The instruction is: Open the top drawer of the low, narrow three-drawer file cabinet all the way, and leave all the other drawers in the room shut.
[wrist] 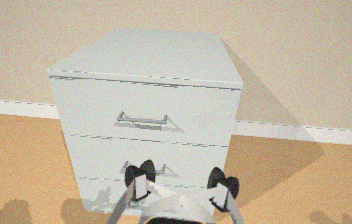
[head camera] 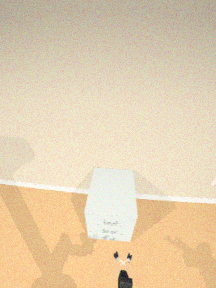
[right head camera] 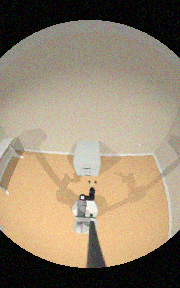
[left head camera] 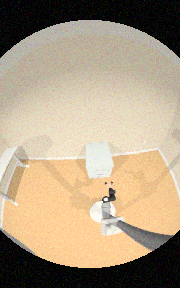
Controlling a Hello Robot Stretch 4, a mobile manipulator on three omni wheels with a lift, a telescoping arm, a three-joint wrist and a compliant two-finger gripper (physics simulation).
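Pixels of known places: gripper, fingertip midpoint: [wrist: 181,176] [head camera: 122,253] [right head camera: 92,180] [left head camera: 108,181]; robot's base at its link origin: [right head camera: 85,208] [left head camera: 101,210].
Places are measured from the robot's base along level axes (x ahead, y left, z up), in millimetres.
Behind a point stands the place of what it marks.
The low white-grey file cabinet [head camera: 113,192] @(x 891, y 11, z 493 mm) [left head camera: 98,155] @(x 881, y 16, z 493 mm) [right head camera: 87,154] @(x 862, y 8, z 492 mm) [wrist: 165,55] @(x 838, y -10, z 492 mm) stands against the wall. In the wrist view its top drawer [wrist: 100,107] @(x 674, y 118, z 407 mm) is shut, with a grey bar handle [wrist: 144,120] @(x 648, y 8, z 401 mm) at its middle. The middle drawer [wrist: 95,150] @(x 673, y 149, z 274 mm) is shut too, and its handle is partly behind a fingertip. The bottom drawer [wrist: 95,192] @(x 672, y 173, z 103 mm) looks shut and is partly hidden. My gripper [head camera: 123,257] @(x 430, y -85, z 475 mm) [left head camera: 109,183] @(x 430, y -85, z 475 mm) [right head camera: 92,182] @(x 430, y -85, z 475 mm) [wrist: 181,176] @(x 430, y -85, z 475 mm) is open and empty. It stands in front of the cabinet, apart from it, and shows below and to the right of the top handle in the wrist view.
A white piece of furniture with legs [left head camera: 11,167] [right head camera: 5,155] stands at the left wall. The wall [head camera: 110,100] @(x 1238, y 96, z 1222 mm) with its white baseboard [head camera: 170,199] @(x 1238, y -733, z 6 mm) [wrist: 295,132] @(x 1237, y -661, z 21 mm) runs behind the cabinet. My round base [left head camera: 100,212] @(x -15, y 29, z 187 mm) [right head camera: 77,208] is on the orange floor [left head camera: 55,200] @(x 148, y 896, z -28 mm).
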